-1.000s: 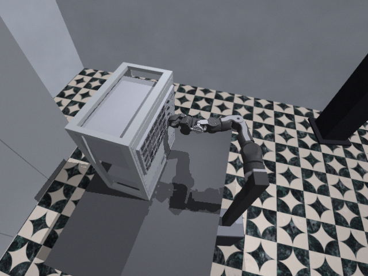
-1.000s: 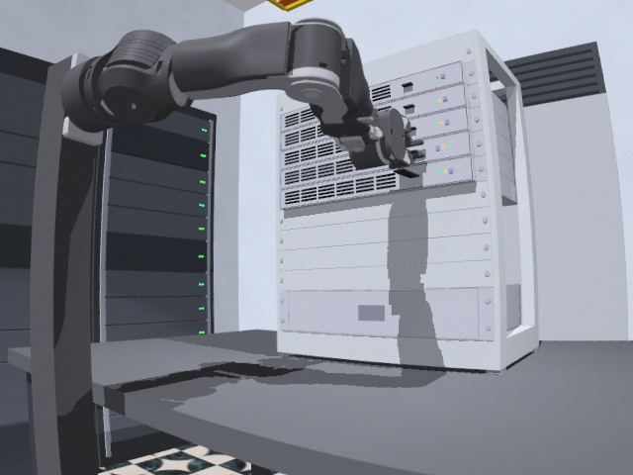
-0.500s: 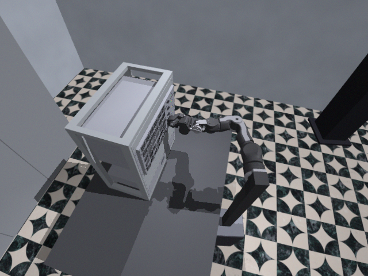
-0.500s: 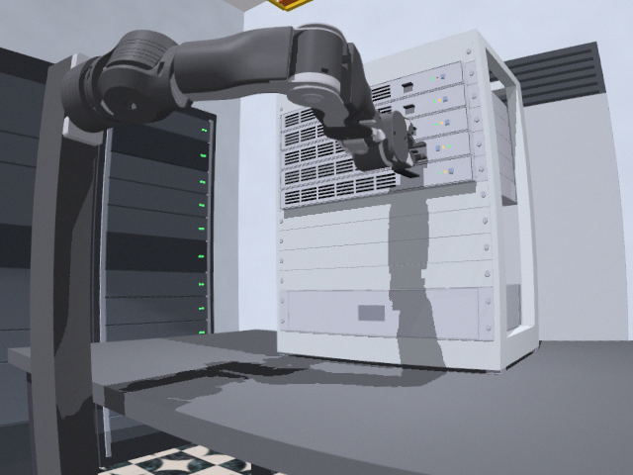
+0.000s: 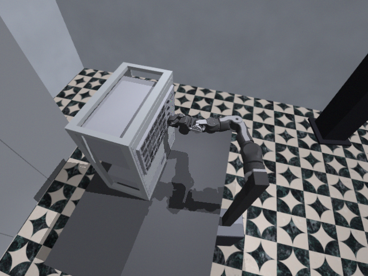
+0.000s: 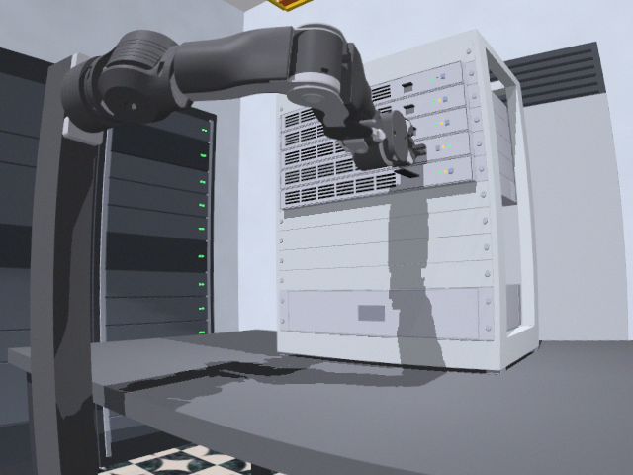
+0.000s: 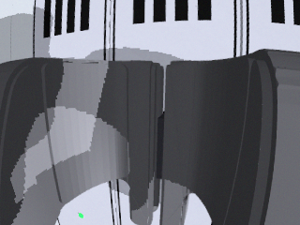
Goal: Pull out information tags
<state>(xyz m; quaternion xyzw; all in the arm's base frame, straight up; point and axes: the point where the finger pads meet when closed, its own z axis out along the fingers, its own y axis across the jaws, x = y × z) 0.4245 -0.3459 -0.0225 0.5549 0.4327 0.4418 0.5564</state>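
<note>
Now: hand 5 cm to the left of the grey-blue locate button.
</note>
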